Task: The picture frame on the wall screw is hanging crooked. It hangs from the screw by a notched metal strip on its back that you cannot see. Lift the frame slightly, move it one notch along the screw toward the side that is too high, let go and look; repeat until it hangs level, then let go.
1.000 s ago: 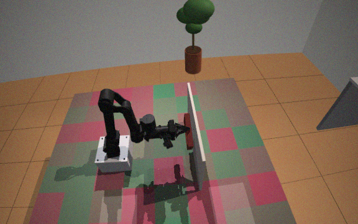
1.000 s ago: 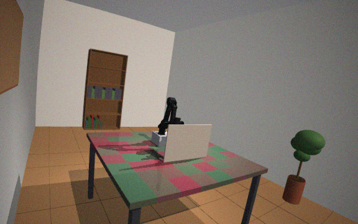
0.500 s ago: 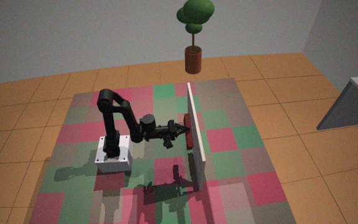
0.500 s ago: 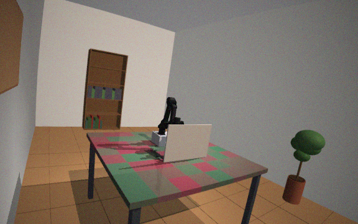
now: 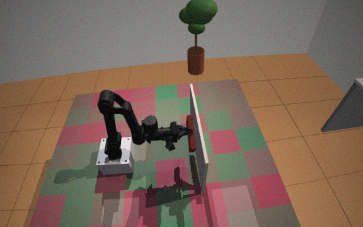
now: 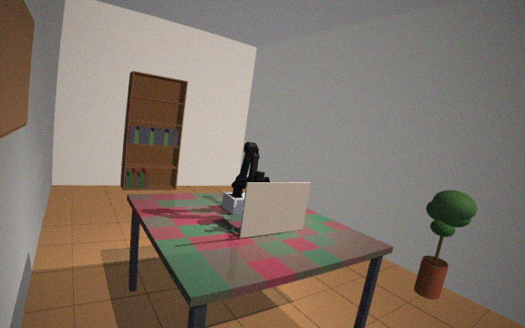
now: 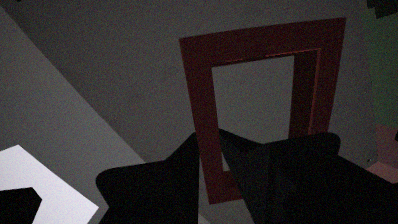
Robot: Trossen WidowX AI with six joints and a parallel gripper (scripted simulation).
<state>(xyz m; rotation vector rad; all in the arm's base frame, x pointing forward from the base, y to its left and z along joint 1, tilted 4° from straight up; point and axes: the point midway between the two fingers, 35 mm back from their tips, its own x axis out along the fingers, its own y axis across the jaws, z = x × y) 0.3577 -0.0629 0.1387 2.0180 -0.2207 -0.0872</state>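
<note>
Now: gripper tip 10 mm short of the picture frame, 20 mm to the right of it and 50 mm above it. Also, from my gripper tip: wall panel 20 mm ahead, 10 mm to the left, 60 mm below.
</note>
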